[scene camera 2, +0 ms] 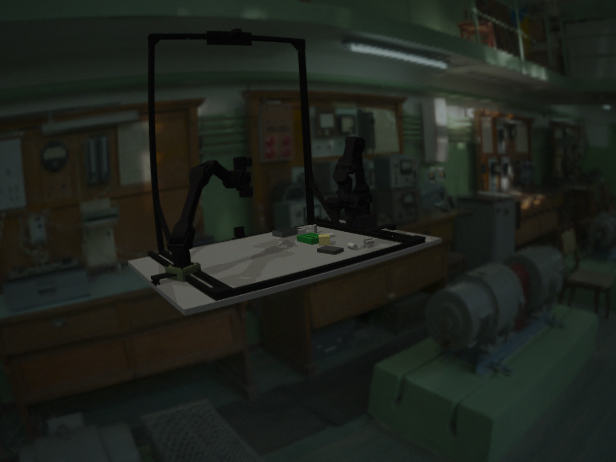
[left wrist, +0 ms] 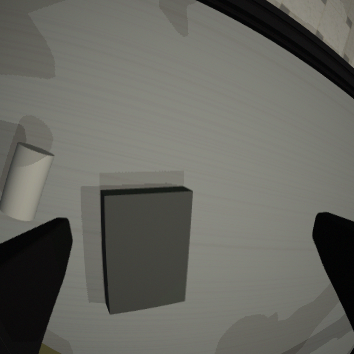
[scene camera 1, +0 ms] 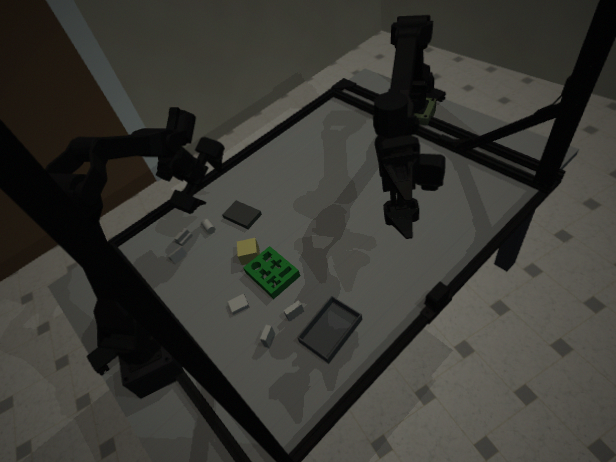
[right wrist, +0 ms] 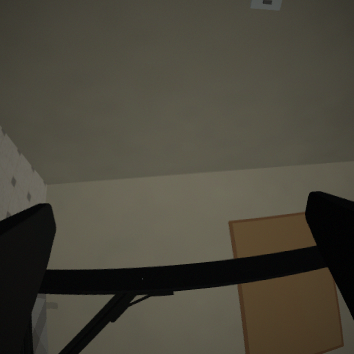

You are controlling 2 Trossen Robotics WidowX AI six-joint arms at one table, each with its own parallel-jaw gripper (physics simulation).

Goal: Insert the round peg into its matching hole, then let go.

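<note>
The round peg, a white cylinder (scene camera 1: pixel 208 226) (scene camera 2: pixel 352 246) (left wrist: pixel 26 182), lies on its side on the table. The green board (scene camera 1: pixel 286 285) (scene camera 2: pixel 307 240) lies flat; its round hole (scene camera 1: pixel 256 265) is empty. My left gripper (scene camera 1: pixel 207 184) (left wrist: pixel 196 229) is open and empty above the table, near the peg and a dark grey block (scene camera 1: pixel 242 214) (scene camera 2: pixel 330 250) (left wrist: pixel 147 250). In the left wrist view the peg is beyond the left-hand finger, outside the gap. My right gripper (scene camera 1: pixel 409 216) (right wrist: pixel 182 211) is open and empty, raised far from the board.
A yellow block (scene camera 1: pixel 247 250) (scene camera 2: pixel 324 240) is close beside the board. Other pale pegs (scene camera 1: pixel 183 236) (scene camera 1: pixel 238 303) (scene camera 1: pixel 294 310) (scene camera 1: pixel 267 335) lie around. An open dark tray (scene camera 1: pixel 314 350) lies at the lower right of the board in scene camera 1. Black rails (left wrist: pixel 285 35) edge the table.
</note>
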